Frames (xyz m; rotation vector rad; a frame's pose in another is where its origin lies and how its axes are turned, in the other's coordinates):
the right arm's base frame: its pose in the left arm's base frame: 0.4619 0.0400 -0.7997 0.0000 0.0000 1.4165
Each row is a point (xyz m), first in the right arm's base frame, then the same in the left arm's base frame.
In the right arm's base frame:
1: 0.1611 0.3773 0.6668
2: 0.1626 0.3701 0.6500
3: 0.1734 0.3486 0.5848
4: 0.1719 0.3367 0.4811
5: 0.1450 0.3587 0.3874
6: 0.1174 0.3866 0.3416
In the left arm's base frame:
1: 0.1138 0.2572 -0.1329
2: 0.1212 0.2575 -0.1497
3: 0.1441 0.2649 -0.2149
4: 0.1556 0.2616 -0.3186
5: 0.1297 0.2384 -0.4123
6: 0.0979 0.2154 -0.4581

